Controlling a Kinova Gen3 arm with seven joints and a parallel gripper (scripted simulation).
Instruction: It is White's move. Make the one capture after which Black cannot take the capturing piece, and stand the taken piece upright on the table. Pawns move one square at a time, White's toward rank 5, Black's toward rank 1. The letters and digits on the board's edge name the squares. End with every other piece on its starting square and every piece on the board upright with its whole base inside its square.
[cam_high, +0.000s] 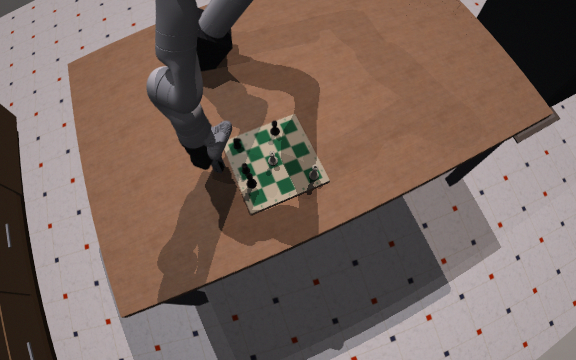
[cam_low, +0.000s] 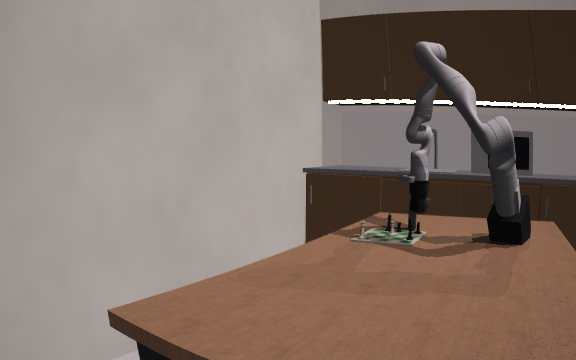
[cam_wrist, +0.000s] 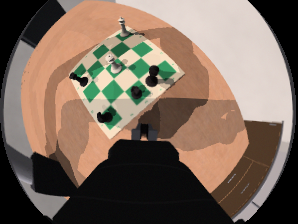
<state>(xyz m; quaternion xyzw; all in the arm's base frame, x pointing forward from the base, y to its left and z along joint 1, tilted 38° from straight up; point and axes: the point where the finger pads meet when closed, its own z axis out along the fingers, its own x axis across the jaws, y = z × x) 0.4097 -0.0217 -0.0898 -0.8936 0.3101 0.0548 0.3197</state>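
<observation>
The cream chessboard is 14 cm to the left of my hand, 2 cm below it and 2 cm ahead of it.
</observation>
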